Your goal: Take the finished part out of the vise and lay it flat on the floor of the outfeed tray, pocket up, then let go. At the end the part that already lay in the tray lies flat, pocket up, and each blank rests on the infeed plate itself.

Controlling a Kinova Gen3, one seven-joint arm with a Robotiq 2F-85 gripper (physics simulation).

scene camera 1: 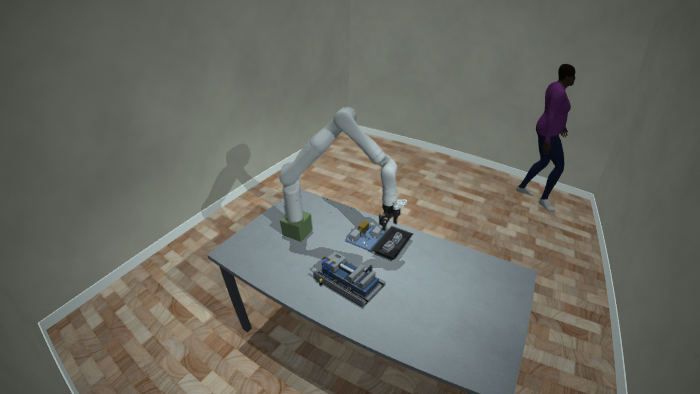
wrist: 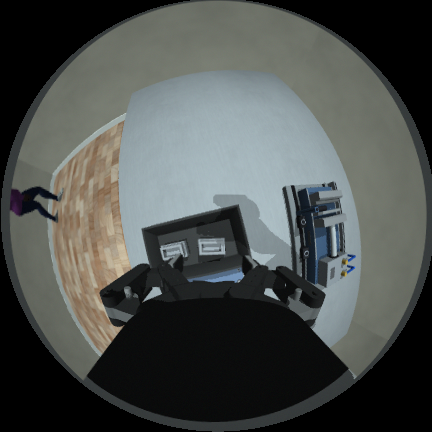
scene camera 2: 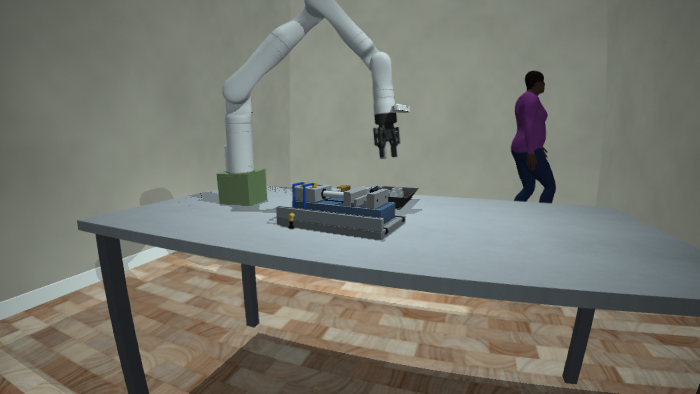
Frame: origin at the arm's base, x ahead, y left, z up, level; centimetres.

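Seen in the pictures: gripper, fingertip midpoint: (scene camera 1: 390,227) (wrist: 212,262) (scene camera 2: 389,158); arm's base, origin of the base link: (scene camera 1: 295,216) (scene camera 2: 241,170).
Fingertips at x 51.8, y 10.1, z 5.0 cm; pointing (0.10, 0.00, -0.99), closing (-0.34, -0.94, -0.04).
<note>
Pixels of each thing's top centre, then the offset from my fingertips to it.
- part, middle of its top: (wrist: 171,251) (scene camera 2: 397,188) (scene camera 1: 397,235) dx +1.9, dy +9.5, dz -11.7 cm
- vise, middle of its top: (scene camera 2: 342,187) (wrist: 339,233) (scene camera 1: 349,267) dx -8.0, dy -29.8, dz -6.5 cm
- blue infeed plate, middle of its top: (wrist: 212,302) (scene camera 1: 366,236) dx -14.9, dy +5.6, dz -15.6 cm
- ochre block, middle of its top: (scene camera 2: 343,186) (scene camera 1: 363,224) dx -19.3, dy +10.5, dz -12.0 cm
My gripper (scene camera 1: 390,223) (scene camera 2: 388,156) (wrist: 212,262) is open and empty, above the outfeed tray (scene camera 1: 406,238) (wrist: 190,224). Two light grey parts lie in the tray, pockets up. The part nearer the vise (scene camera 1: 388,245) (wrist: 211,246) looks flat. The other part (scene camera 1: 397,237) (wrist: 173,250) shows a doubled outline at one side; I cannot tell if it is fully flat. The vise (scene camera 1: 350,275) (scene camera 2: 345,206) (wrist: 309,235) shows no part between its jaws in the wrist view. Grey blanks (scene camera 1: 355,234) (scene camera 1: 376,230) are on the blue infeed plate (scene camera 1: 360,243) (wrist: 220,276); their exact seating is too small to tell.
An ochre block (scene camera 1: 363,226) (scene camera 2: 343,188) is at the infeed plate's back side. The green base block (scene camera 1: 296,227) (scene camera 2: 242,187) carries the arm. Blue hoops (scene camera 2: 304,195) rise at the vise's end. A person (scene camera 1: 554,115) (scene camera 2: 532,125) (wrist: 35,197) stands beyond the table.
</note>
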